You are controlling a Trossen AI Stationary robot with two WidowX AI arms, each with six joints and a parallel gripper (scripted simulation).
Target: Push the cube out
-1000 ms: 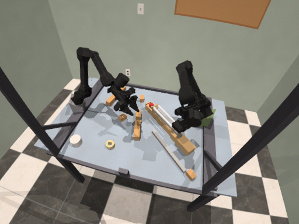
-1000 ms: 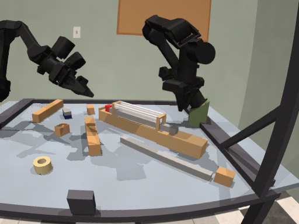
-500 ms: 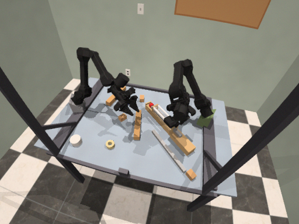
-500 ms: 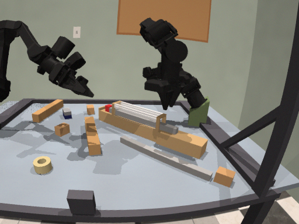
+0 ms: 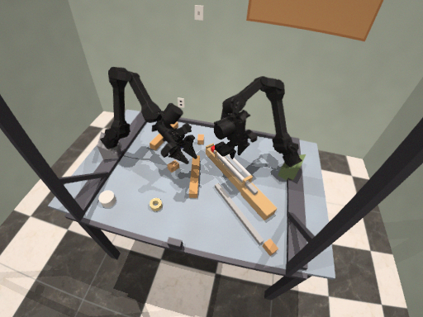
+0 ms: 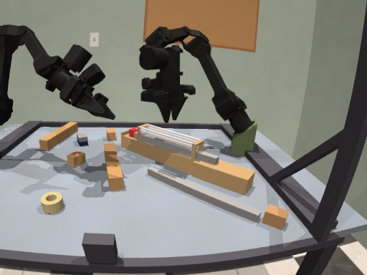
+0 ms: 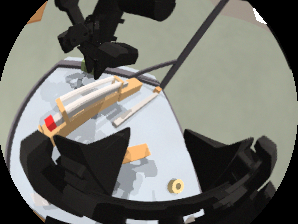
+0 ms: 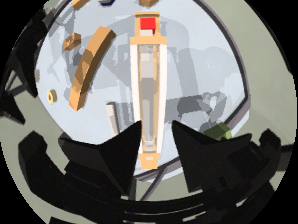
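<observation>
Now: the red cube 10 cm to the left of my right hand, 10 cm below it and 10 cm ahead of it. The rest, counted from my right hand: blue-and-white cube: 29 cm to the left, 17 cm ahead, 14 cm below; wooden channel: 10 cm below, 1 cm behind; long grey bar: 21 cm behind, 15 cm below, 3 cm to the right.
</observation>
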